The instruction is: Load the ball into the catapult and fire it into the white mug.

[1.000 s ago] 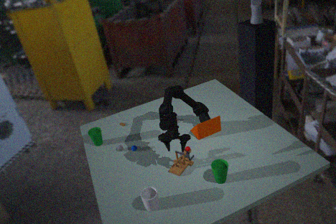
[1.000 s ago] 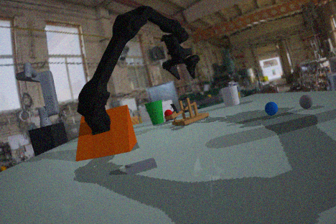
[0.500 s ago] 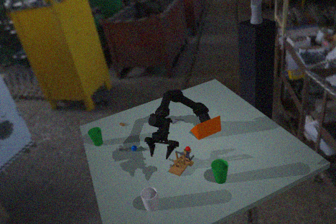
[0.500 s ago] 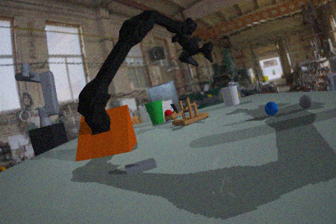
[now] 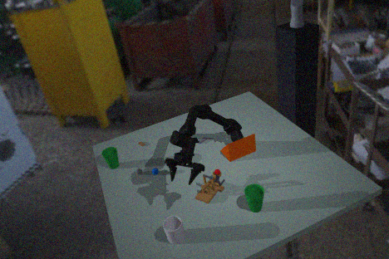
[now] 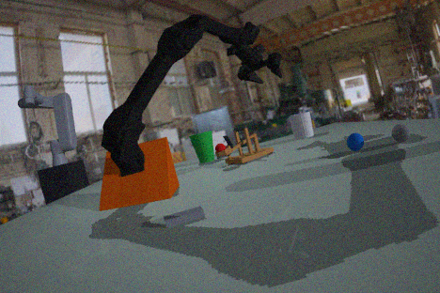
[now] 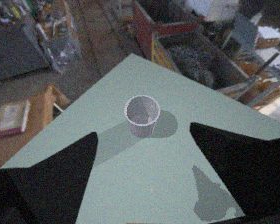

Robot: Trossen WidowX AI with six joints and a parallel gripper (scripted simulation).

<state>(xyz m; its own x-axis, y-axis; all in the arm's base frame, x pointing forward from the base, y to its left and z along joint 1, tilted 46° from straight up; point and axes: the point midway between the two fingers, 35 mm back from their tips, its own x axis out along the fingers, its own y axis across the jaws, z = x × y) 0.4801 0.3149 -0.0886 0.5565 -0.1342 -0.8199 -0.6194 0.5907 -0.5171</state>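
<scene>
The red ball is 260 mm behind my gripper tip, 160 mm to the right of it and 190 mm below it. From my gripper tip the other things lie so: wooden catapult (210 mm behind, 120 mm to the right, 200 mm below); white mug (100 mm ahead, 60 mm to the left, 220 mm below); blue ball (30 mm ahead, 430 mm to the right, 230 mm below).
</scene>
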